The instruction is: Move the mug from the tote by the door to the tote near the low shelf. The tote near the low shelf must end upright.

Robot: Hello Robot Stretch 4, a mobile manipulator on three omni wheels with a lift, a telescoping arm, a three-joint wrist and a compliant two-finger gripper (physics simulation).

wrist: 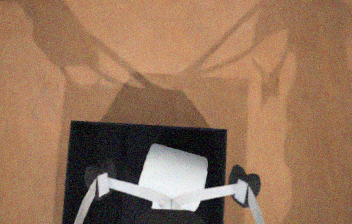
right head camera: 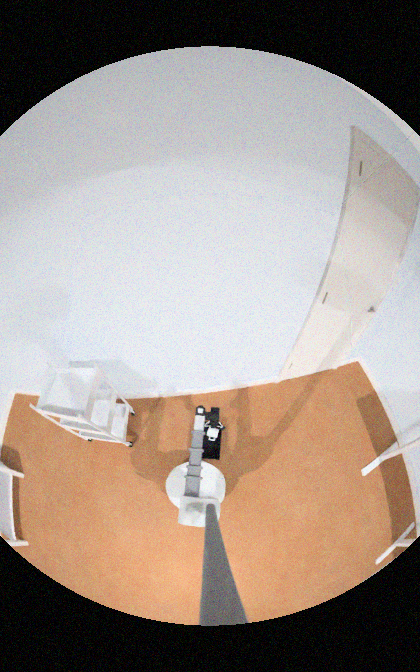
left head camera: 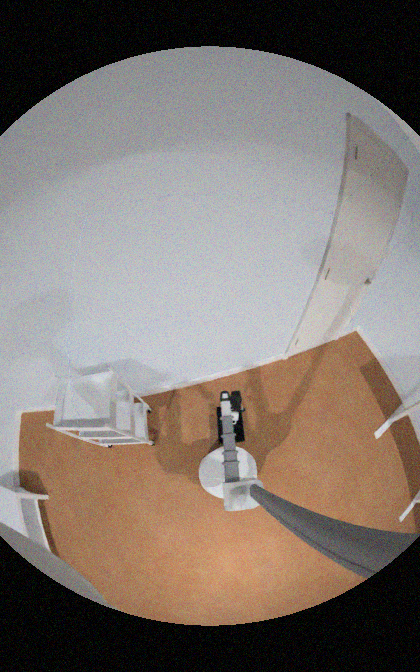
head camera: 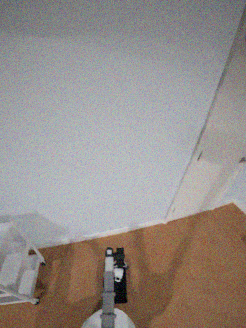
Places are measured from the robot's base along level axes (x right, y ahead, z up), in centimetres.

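Pixels of known places: gripper, fingertip midpoint: (wrist: 172,175) (head camera: 118,268).
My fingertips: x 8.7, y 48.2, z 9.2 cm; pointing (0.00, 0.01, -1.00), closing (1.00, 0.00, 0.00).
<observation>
Ahead of a thing's pixels: the offset from my fingertips to its top centre. "spot": to the spot under its first point.
A white mug @(spot: dx +0.3, dy +0.8, dz -4.6 cm) (wrist: 175,162) (right head camera: 212,434) (head camera: 118,274) lies on its side in a black tote @(dx -3.5, dy -9.2, dz -2.0 cm) (wrist: 107,142) (right head camera: 213,453) (head camera: 120,296) (left head camera: 239,434) on the floor by the wall. In the wrist view my gripper (wrist: 172,175) is open, its dark fingertips apart on the left and right of the mug. The gripper is above the tote, and its finger linkage covers the mug's near end and most of its handle. How far the fingertips are above the tote floor is hard to tell. The tote near the low shelf does not show clearly in any view.
A white wheeled cart (left head camera: 111,426) (right head camera: 82,416) stands left of the tote against the wall. A pale door (left head camera: 367,220) (right head camera: 372,240) is at the right. White furniture parts (left head camera: 387,427) (right head camera: 375,465) reach in at the right edge, and another white piece (left head camera: 32,517) (right head camera: 6,505) is at the left.
</observation>
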